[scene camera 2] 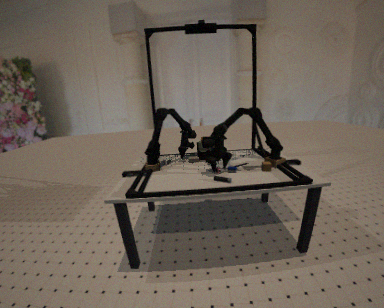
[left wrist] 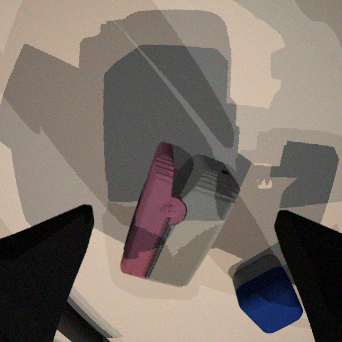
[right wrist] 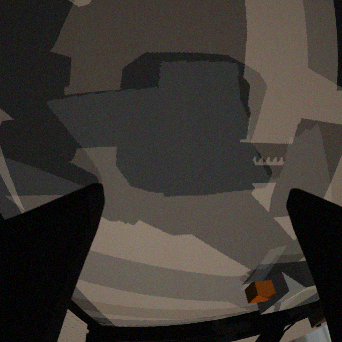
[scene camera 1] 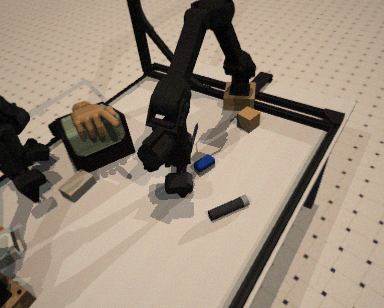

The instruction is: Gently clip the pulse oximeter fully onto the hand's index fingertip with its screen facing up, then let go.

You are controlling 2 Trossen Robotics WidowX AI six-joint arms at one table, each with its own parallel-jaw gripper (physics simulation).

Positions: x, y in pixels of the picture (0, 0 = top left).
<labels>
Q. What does my right gripper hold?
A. Nothing.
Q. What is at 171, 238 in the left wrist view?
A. A pink and grey pulse oximeter.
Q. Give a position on a grey block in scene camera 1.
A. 74, 188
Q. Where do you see a blue block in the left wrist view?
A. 264, 292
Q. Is my right gripper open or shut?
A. Open.
</labels>
